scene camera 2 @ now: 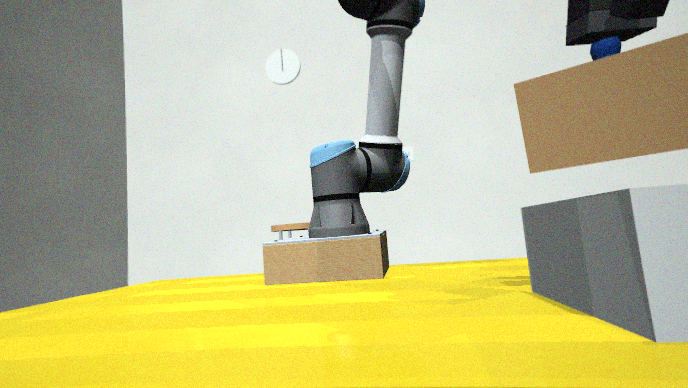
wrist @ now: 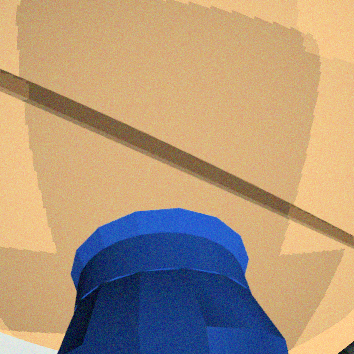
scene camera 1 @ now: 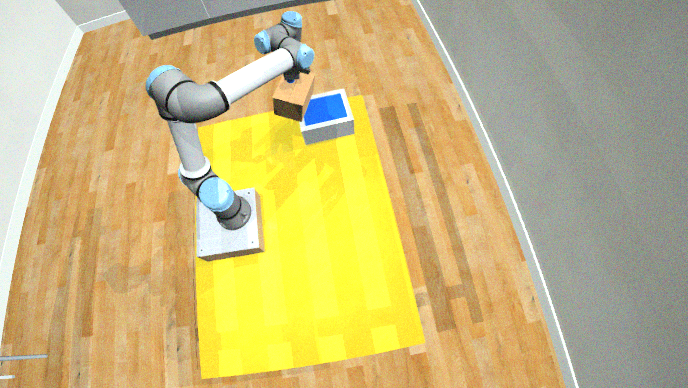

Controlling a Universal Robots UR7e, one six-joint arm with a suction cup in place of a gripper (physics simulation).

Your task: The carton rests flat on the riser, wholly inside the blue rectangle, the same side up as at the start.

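Pixels of known places: hand at its tool point: (wrist: 165, 251) (scene camera 1: 290, 82); arm's base at its link origin: (scene camera 2: 339, 235) (scene camera 1: 234, 213).
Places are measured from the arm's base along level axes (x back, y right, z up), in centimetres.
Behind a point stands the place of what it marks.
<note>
The brown carton (scene camera 1: 291, 100) @[x -36.2, y -33.0, z 20.6 cm] (scene camera 2: 607, 107) @[x -44.0, y -39.0, z 13.7 cm] (wrist: 165, 100) hangs from my suction gripper (scene camera 1: 291, 80) (scene camera 2: 606, 48) (wrist: 162, 250), whose blue cup is pressed on its top face. In the scene camera 2 view the carton is in the air, slightly tilted, with a gap between it and the grey riser (scene camera 1: 330, 131) @[x -49.9, y -29.3, z -3.1 cm] (scene camera 2: 575, 255) @[x -51.0, y -29.3, z -4.0 cm]. In the scene camera 1 view the carton appears at the left side of the riser and covers part of its left rim. The blue rectangle (scene camera 1: 327, 109) @[x -51.2, y -38.5, z 2.1 cm] shows on the riser's top; its left edge is partly hidden by the carton.
The riser stands on the yellow mat (scene camera 1: 320, 240) @[x -32.3, y 18.6, z -9.9 cm] (scene camera 2: 250, 340) @[x -55.0, y 5.3, z -9.9 cm], near its far right corner. The arm's base stands on a block (scene camera 1: 230, 245) @[x 3.7, y 13.6, z 0.0 cm] (scene camera 2: 320, 260) @[x -9.1, y 3.9, z -5.2 cm] at the mat's left edge. A grey cabinet (scene camera 1: 175, 15) stands beyond the mat.
</note>
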